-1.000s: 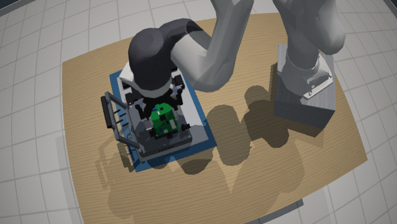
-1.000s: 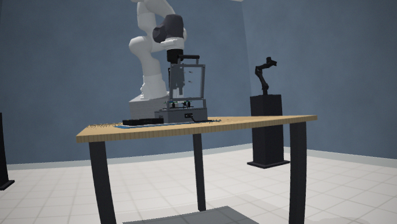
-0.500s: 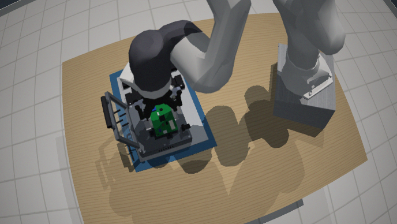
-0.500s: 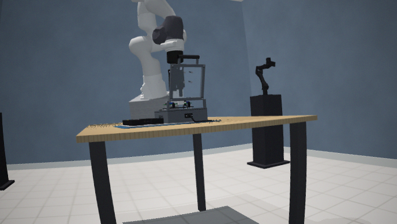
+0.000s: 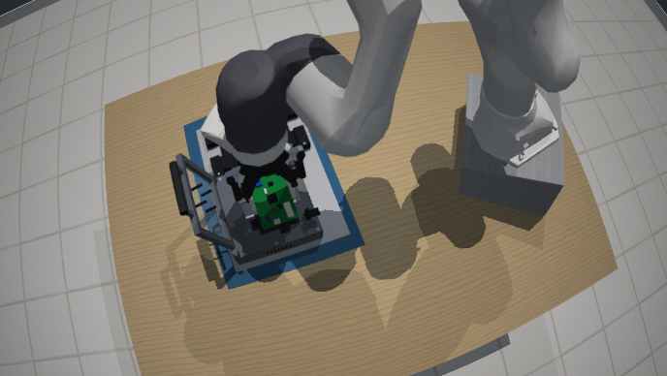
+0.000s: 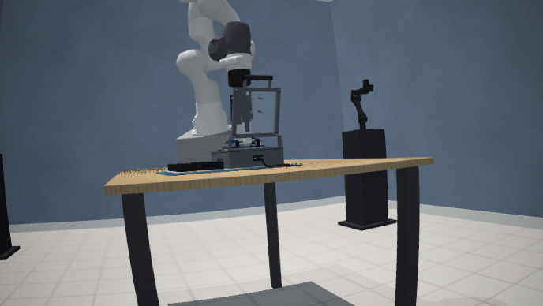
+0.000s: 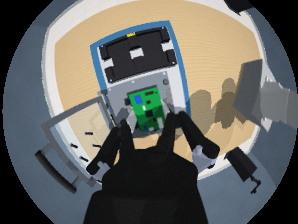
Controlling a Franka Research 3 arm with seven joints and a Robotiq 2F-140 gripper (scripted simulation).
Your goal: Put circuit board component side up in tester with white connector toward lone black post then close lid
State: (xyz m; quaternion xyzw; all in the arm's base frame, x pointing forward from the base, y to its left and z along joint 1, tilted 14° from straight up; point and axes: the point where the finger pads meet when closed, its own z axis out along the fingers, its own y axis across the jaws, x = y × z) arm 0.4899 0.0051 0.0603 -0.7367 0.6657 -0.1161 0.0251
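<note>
Now: the green circuit board 2 cm below my hand. Round my hand: black post: 6 cm behind, 5 cm to the left, 2 cm below; then see-through lid: 13 cm ahead, 8 cm above, 1 cm to the left.
</note>
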